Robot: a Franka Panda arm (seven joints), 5 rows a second.
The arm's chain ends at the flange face. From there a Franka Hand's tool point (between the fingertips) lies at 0.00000 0.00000 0.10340 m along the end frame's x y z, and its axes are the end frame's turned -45 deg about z.
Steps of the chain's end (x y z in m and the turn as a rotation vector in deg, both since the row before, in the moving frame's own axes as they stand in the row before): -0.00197, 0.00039, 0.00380, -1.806, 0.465, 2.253; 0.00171, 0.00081, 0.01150, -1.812, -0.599, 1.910
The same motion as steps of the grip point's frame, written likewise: -0.00344, 0.00175, 0.00375, -1.606, -0.948, 2.253; -0.00246, 0.00328, 0.01144, -0.858, -1.705, 1.910
